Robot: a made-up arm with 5 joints.
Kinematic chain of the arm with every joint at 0, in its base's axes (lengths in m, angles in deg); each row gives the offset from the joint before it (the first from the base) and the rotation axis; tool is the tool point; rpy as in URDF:
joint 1: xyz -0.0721 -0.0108 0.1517 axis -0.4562 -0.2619 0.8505
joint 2: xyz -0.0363 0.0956 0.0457 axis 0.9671 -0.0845 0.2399
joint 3: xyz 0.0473 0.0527 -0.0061 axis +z
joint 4: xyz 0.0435 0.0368 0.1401 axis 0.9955 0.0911 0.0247
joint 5: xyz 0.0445 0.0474 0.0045 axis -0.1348 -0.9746 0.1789
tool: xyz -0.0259 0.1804 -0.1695 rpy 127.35 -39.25 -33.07
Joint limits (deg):
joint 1: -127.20..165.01
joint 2: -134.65..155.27
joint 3: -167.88..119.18
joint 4: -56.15..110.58
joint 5: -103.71..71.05
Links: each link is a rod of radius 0.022 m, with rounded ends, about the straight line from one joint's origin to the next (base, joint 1, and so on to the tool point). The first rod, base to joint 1, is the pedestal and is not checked.
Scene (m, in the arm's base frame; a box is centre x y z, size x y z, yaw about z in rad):
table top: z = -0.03
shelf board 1: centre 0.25 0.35 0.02 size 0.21 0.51 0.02 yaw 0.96
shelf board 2: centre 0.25 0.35 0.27 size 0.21 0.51 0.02 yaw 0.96
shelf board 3: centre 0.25 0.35 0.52 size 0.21 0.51 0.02 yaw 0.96
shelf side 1: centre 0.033 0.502 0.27 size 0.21 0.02 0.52 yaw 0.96
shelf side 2: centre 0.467 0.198 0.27 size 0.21 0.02 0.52 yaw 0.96
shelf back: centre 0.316 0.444 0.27 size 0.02 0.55 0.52 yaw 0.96
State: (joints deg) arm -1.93 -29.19 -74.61 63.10 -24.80
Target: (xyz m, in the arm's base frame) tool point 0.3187 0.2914 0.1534
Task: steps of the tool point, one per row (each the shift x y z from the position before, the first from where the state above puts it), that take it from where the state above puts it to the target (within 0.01 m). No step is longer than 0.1 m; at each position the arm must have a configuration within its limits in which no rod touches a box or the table.
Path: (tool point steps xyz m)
1: -0.0169 -0.0272 -0.0043
2: -0.0251 -0.0370 0.0013
3: -0.0339 -0.0442 0.0030
4: 0.0293 0.0289 -0.0860
5: 0.0158 -0.0148 -0.0882
6: -0.0015 -0.0546 -0.0685
7: 0.0342 0.0380 -0.0337
8: 0.0252 0.0407 -0.0221
9: 0.0197 0.0398 -0.0034
10: 0.0184 0.0324 0.0188
11: 0.0200 0.0169 0.0404

